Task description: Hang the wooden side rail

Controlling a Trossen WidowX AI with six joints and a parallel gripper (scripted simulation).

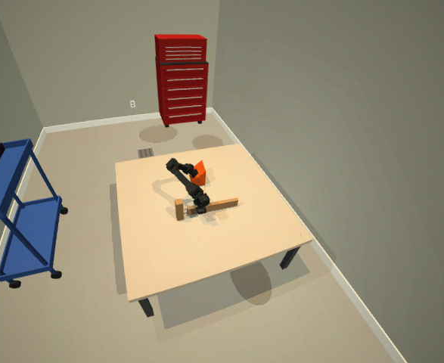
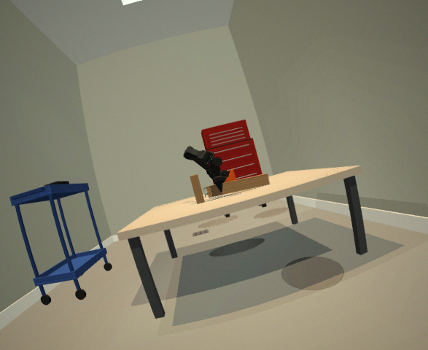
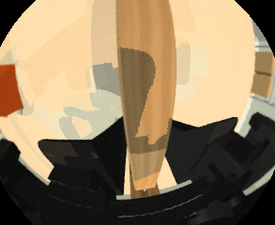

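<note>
My gripper tip is now 14 cm to the left of the upright headboard post and 4 cm below it.
</note>
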